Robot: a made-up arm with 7 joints.
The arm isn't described. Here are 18 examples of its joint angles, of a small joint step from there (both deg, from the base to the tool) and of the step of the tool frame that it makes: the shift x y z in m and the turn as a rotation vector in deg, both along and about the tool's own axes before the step.
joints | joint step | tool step
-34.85 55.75 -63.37 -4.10 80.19 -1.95 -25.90 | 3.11 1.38 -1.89 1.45 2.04 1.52 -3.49 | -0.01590 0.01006 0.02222 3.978 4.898 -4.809
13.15 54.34 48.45 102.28 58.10 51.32 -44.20 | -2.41 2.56 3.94 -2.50 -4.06 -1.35 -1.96 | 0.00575 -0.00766 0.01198 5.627 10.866 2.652
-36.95 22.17 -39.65 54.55 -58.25 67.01 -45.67 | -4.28 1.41 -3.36 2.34 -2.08 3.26 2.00 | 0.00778 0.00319 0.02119 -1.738 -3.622 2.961
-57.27 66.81 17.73 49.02 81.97 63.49 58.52 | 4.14 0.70 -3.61 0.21 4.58 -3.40 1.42 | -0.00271 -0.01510 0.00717 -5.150 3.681 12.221
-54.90 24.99 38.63 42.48 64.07 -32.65 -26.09 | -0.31 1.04 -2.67 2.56 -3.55 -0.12 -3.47 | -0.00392 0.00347 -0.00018 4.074 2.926 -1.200
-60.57 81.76 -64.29 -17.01 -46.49 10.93 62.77 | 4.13 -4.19 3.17 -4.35 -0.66 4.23 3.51 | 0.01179 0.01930 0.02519 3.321 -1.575 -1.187
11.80 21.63 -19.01 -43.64 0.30 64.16 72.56 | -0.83 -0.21 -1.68 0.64 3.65 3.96 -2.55 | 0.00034 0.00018 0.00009 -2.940 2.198 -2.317
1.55 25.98 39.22 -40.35 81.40 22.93 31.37 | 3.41 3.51 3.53 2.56 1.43 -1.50 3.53 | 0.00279 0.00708 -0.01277 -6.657 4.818 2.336
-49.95 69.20 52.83 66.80 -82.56 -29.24 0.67 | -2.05 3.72 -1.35 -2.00 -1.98 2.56 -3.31 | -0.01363 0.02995 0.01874 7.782 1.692 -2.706
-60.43 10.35 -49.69 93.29 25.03 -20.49 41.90 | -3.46 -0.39 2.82 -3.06 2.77 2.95 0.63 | -0.02417 -0.02284 -0.01261 -3.514 -0.334 3.851
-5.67 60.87 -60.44 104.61 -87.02 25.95 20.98 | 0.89 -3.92 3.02 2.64 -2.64 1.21 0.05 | 0.01722 0.02388 -0.00323 3.172 -4.039 -3.247
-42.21 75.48 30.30 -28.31 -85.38 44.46 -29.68 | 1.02 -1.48 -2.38 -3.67 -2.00 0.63 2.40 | -0.00054 0.01921 -0.01119 3.731 -1.036 -1.237
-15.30 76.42 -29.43 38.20 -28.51 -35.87 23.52 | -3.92 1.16 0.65 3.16 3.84 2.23 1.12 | -0.01432 -0.02008 -0.01404 -6.438 0.032 -0.678
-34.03 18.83 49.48 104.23 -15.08 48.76 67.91 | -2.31 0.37 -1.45 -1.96 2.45 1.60 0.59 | 0.00336 -0.01557 0.01000 -1.712 2.777 3.964
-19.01 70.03 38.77 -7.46 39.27 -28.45 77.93 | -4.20 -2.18 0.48 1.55 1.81 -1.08 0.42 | 0.00168 0.00157 -0.00567 -3.815 -0.846 0.660
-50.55 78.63 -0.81 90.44 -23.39 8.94 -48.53 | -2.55 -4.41 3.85 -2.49 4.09 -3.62 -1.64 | -0.02829 0.02019 0.00230 1.647 8.016 -4.103
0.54 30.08 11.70 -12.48 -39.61 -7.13 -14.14 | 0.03 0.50 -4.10 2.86 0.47 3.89 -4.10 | 0.01787 0.01560 -0.00720 5.839 -5.321 -6.581
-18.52 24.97 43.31 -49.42 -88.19 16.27 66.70 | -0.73 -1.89 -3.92 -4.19 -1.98 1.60 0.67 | 0.02360 0.01378 0.00337 2.865 -2.526 -5.911
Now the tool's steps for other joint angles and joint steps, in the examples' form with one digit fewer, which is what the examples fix.
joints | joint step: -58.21 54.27 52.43 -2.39 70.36 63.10 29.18 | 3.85 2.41 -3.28 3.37 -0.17 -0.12 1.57
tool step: -0.0049 0.0000 0.0077 -4.45 5.69 3.41
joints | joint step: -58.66 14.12 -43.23 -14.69 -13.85 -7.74 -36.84 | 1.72 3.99 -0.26 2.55 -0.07 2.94 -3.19
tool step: 0.0331 0.0084 0.0070 5.65 -7.37 -3.39
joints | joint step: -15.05 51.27 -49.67 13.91 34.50 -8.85 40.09 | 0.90 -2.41 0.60 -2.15 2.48 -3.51 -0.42
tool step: -0.0193 -0.0021 0.0133 1.76 3.10 5.69
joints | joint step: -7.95 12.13 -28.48 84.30 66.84 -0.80 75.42 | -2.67 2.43 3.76 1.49 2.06 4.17 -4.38
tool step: 0.0116 0.0057 -0.0316 -3.21 0.43 -7.73
